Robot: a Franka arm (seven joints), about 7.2 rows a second.
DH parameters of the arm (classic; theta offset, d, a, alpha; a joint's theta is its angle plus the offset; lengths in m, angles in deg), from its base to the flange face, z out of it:
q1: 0 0.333 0 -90
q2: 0 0 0 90
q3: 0 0.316 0.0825 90
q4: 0 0 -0.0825 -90
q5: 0 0.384 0 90
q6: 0 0 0.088 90
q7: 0 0.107 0 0
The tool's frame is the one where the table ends.
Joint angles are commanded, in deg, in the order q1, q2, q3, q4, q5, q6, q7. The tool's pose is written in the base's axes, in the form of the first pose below.
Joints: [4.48, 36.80, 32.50, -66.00, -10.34, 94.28, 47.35]
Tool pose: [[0.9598 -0.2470 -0.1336 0.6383], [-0.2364 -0.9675 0.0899 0.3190], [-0.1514 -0.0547 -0.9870 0.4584], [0 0 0 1]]
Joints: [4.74, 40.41, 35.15, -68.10, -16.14, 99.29, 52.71]
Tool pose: [[0.9552 -0.2776 -0.1026 0.6393], [-0.2729 -0.9603 0.0572 0.3426], [-0.1144 -0.0266 -0.9931 0.4142], [0 0 0 1]]
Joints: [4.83, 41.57, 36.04, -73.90, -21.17, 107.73, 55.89]
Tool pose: [[0.9626 -0.2684 -0.0359 0.6321], [-0.2672 -0.9630 0.0360 0.3619], [-0.0443 -0.0251 -0.9987 0.3712], [0 0 0 1]]
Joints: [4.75, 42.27, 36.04, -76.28, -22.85, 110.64, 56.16]
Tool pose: [[0.9677 -0.2510 -0.0240 0.6285], [-0.2504 -0.9678 0.0261 0.3656], [-0.0298 -0.0192 -0.9994 0.3494], [0 0 0 1]]
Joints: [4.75, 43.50, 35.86, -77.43, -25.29, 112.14, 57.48]
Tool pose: [[0.9673 -0.2530 -0.0148 0.6284], [-0.2531 -0.9674 0.0003 0.3651], [-0.0144 0.0034 -0.9999 0.3282], [0 0 0 1]]
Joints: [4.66, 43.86, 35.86, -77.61, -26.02, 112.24, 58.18]
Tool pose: [[0.9654 -0.2603 -0.0141 0.6288], [-0.2605 -0.9654 -0.0092 0.3638], [-0.0113 0.0125 -0.9999 0.3229], [0 0 0 1]]
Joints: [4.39, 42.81, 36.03, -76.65, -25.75, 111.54, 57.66]
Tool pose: [[0.9649 -0.2624 0.0049 0.6329], [-0.2624 -0.9649 -0.0025 0.3605], [0.0054 0.0011 -1.0000 0.3417], [0 0 0 1]]
